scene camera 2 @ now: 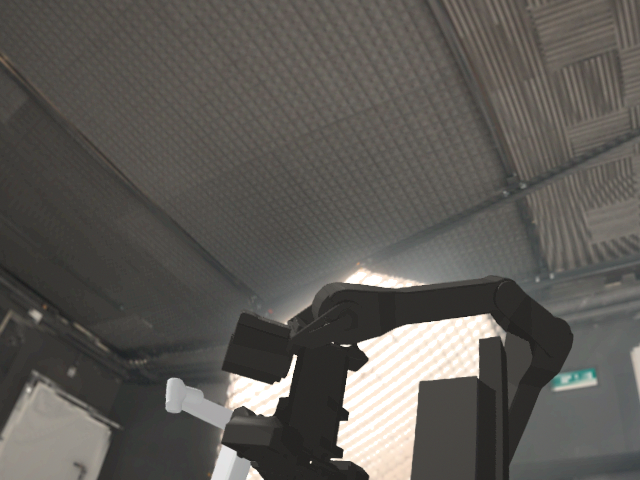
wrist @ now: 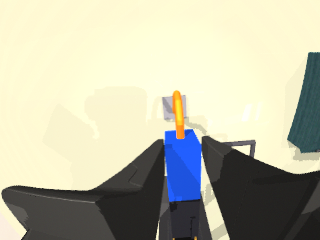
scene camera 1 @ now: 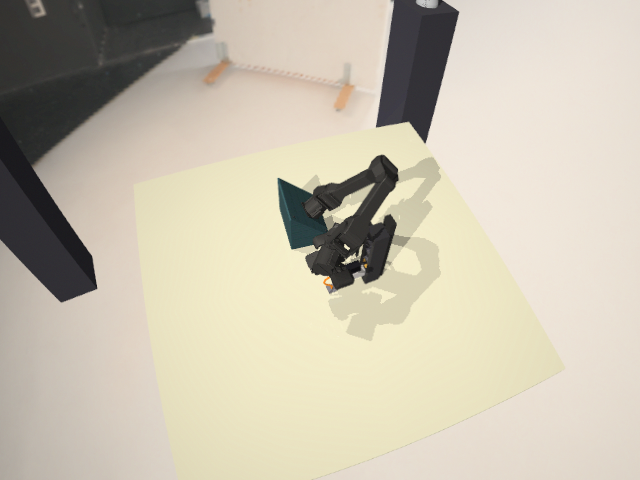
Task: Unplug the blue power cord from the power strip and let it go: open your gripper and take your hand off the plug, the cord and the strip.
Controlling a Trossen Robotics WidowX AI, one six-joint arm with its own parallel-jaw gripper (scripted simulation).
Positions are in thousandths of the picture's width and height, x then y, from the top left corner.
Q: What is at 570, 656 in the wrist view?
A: A blue plug.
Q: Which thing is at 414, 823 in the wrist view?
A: The gripper.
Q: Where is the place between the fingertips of the gripper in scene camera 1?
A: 518, 570
